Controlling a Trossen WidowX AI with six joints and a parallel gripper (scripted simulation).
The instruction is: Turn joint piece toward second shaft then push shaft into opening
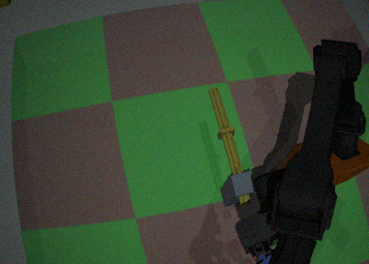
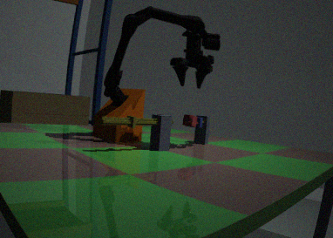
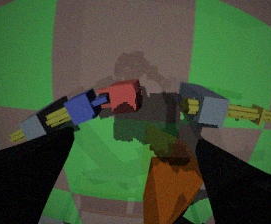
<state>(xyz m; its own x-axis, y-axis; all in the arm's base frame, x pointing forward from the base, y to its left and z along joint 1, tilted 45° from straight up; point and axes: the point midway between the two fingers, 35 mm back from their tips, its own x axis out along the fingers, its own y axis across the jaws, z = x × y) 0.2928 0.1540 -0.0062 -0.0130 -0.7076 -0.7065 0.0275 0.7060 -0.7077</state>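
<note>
Now: the square joint piece 13 cm below my gripper tip and 2 cm to the left of it.
</note>
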